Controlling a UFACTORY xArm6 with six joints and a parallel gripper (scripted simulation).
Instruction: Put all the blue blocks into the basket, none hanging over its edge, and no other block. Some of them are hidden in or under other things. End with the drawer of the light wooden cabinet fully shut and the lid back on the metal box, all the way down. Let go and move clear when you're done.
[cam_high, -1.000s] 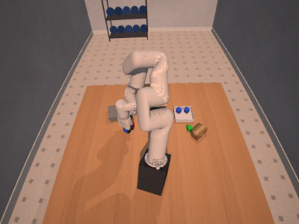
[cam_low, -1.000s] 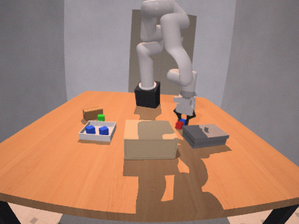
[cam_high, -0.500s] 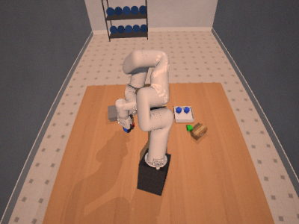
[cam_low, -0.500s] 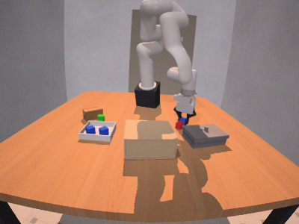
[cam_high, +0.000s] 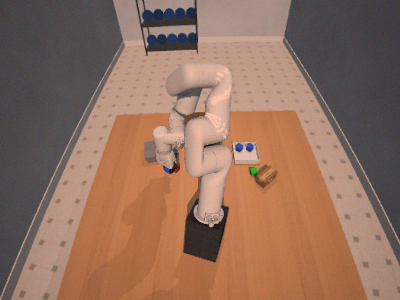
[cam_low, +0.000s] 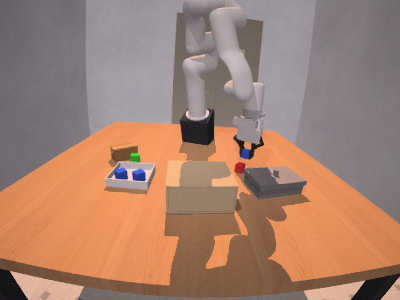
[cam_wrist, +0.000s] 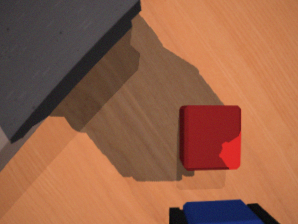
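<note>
Right now my hand is 46 cm to the left of the white basket, 5 cm short of it and 5 cm above it. From my hand the other things lie so: grey metal box: 18 cm ahead, 4 cm below, 3 cm to the left; then drawer: 25 cm to the right, 17 cm ahead, 3 cm below; then red block: 5 cm below, 4 cm to the right, 3 cm ahead.
</note>
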